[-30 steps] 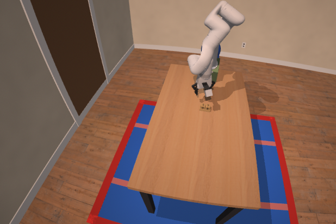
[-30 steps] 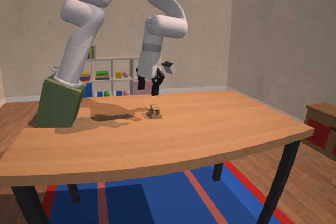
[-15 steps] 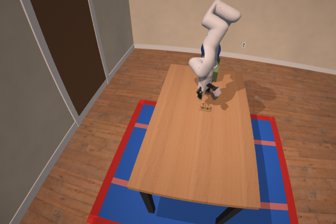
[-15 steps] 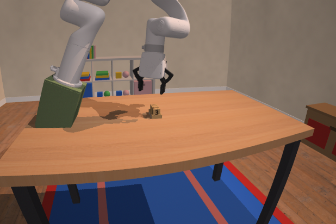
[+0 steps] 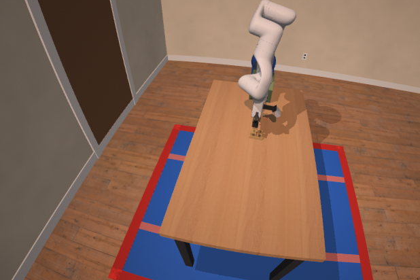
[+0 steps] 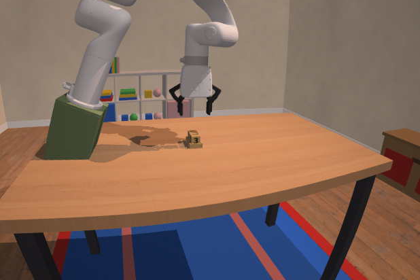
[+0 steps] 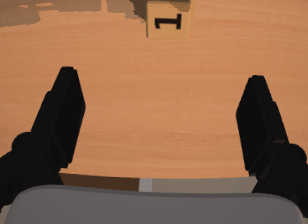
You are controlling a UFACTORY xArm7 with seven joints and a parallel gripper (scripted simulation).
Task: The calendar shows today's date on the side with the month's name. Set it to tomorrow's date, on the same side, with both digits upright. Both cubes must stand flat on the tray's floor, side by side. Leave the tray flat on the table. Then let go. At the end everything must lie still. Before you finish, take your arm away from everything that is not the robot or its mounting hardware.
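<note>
The wooden digit cube is 100 mm below my hand. Round my hand: low tray 110 mm below, 20 mm to the left; then wooden cube 100 mm below, 30 mm to the left.
</note>
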